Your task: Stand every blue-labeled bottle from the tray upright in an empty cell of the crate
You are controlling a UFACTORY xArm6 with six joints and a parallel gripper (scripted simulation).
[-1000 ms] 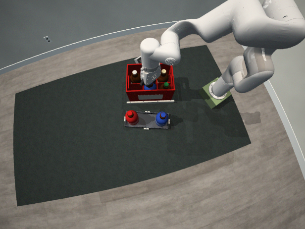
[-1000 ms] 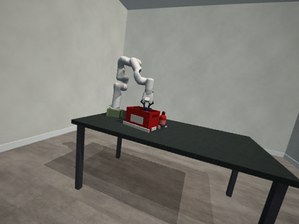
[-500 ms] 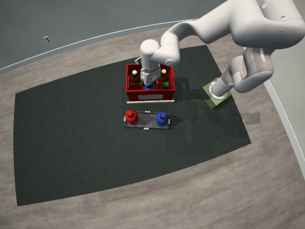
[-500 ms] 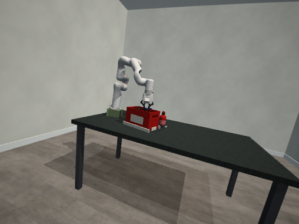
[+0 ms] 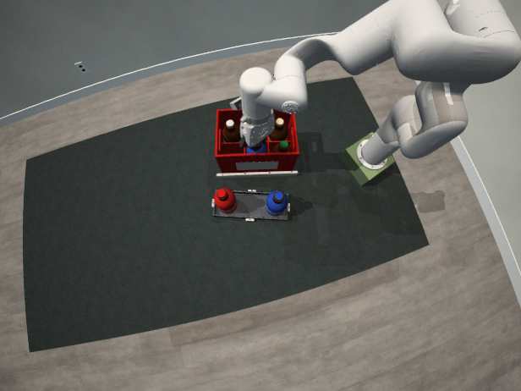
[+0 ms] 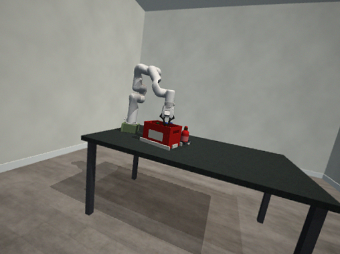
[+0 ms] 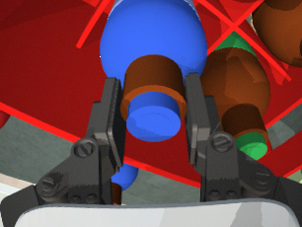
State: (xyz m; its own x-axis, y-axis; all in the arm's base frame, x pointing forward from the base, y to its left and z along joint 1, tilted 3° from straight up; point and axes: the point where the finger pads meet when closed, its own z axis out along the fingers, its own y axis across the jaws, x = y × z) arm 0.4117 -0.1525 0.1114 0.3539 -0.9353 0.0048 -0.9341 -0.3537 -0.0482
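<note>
Now: hand 1 cm past the crate, 4 cm to the left of it and 9 cm above it. Round my hand: grey tray (8 cm ahead, 15 cm to the left, 17 cm below); red-labeled bottle (16 cm ahead, 12 cm to the left, 9 cm below).
</note>
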